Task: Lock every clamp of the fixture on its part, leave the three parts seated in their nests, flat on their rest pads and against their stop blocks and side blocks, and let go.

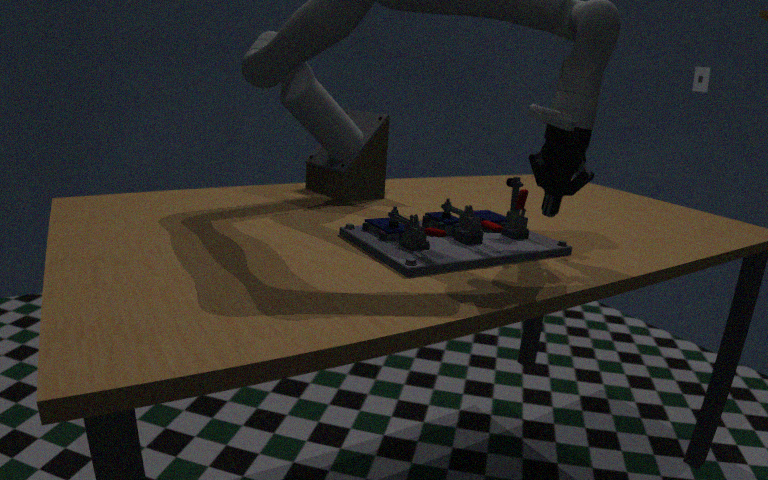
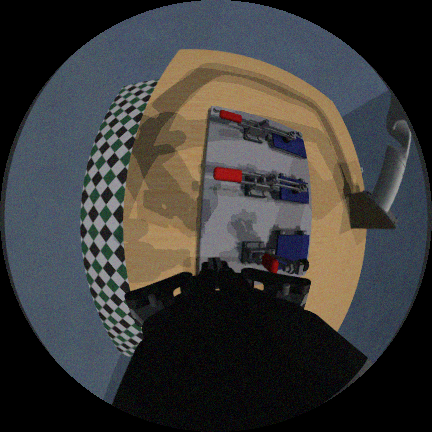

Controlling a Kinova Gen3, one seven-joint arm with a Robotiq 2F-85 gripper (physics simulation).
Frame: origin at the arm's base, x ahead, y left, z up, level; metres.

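Where they show: gripper, fingertip midpoint: (image 1: 548, 215) (image 2: 213, 264); arm's base at its link origin: (image 1: 347, 145) (image 2: 379, 202).
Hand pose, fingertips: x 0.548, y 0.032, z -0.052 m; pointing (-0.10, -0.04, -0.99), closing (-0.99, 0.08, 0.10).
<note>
Things, the pixels of their centre, and the offset from my fingertips. "pt": a spot on its surface instead. Level surfaces: height alone.
- fixture plate at a spot on its surface: (image 1: 492, 251) pt 0.030 m back, 0.106 m right, 0.057 m down
- end clamp at the middle of its body: (image 1: 414, 230) (image 2: 259, 127) 0.115 m back, 0.206 m right, 0.031 m down
- middle clamp at the middle of its body: (image 2: 263, 182) (image 1: 469, 223) 0.094 m back, 0.098 m right, 0.026 m down
- far-end blue part at the middle of its body: (image 1: 389, 227) (image 2: 288, 142) 0.194 m back, 0.191 m right, 0.046 m down
- middle blue part at the middle of its body: (image 1: 444, 221) (image 2: 292, 190) 0.164 m back, 0.085 m right, 0.041 m down
- third clamp at a spot on its surface: (image 2: 251, 252) (image 1: 518, 224) pt 0.062 m back, 0.004 m left, 0.031 m down
- red handle at the middle of its body: (image 2: 259, 258) (image 1: 521, 211) 0.063 m back, 0.008 m left, 0.006 m down
- third blue part at the middle of its body: (image 2: 291, 250) (image 1: 488, 219) 0.149 m back, 0.024 m left, 0.043 m down
- wooden table at its surface level: 0.072 m down
The fixture plate (image 1: 492, 251) (image 2: 225, 147) carries three blue parts in a row. The end clamp (image 1: 414, 240) (image 2: 254, 132) and the middle clamp (image 1: 467, 230) (image 2: 257, 187) have their arms lowered over the far-end blue part (image 1: 384, 224) (image 2: 295, 147) and the middle blue part (image 2: 290, 194); their red handles lie low. The third clamp (image 1: 515, 229) (image 2: 251, 252) stands with its arm raised and red handle (image 1: 522, 199) (image 2: 270, 263) upright, beside the third blue part (image 1: 489, 216) (image 2: 292, 245). My gripper (image 1: 549, 212) (image 2: 213, 264) is shut and empty, beside that raised clamp, above the plate's end. Pad and block contact is too small to tell.
The plate lies on a wooden table (image 1: 141, 254) (image 2: 165, 250). The robot's base mount (image 1: 353, 175) (image 2: 370, 212) stands at the table's back. Bolt heads stick up at the plate's corners. The arm's shadow falls across the table.
</note>
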